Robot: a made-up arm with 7 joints. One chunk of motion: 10 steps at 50 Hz.
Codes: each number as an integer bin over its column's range. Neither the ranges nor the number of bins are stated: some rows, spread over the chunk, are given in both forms.
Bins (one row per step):
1: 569 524 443 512 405 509
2: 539 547 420 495 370 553
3: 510 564 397 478 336 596
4: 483 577 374 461 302 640
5: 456 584 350 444 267 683
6: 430 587 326 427 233 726
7: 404 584 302 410 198 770
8: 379 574 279 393 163 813
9: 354 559 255 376 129 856
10: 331 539 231 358 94 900
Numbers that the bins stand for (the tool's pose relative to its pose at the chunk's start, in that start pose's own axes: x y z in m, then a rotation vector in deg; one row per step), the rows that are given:
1: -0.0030 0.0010 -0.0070 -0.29 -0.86 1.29
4: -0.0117 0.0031 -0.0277 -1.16 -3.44 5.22
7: -0.0196 0.0034 -0.0493 -2.02 -6.05 9.12
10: -0.0269 0.0016 -0.0706 -2.91 -8.65 13.03
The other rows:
2: -0.0060 0.0019 -0.0139 -0.58 -1.74 2.61
3: -0.0089 0.0026 -0.0208 -0.87 -2.59 3.90
5: -0.0144 0.0034 -0.0349 -1.44 -4.32 6.51
6: -0.0170 0.0035 -0.0421 -1.73 -5.17 7.80
8: -0.0221 0.0030 -0.0562 -2.31 -6.92 10.41
9: -0.0246 0.0024 -0.0634 -2.60 -7.77 11.71

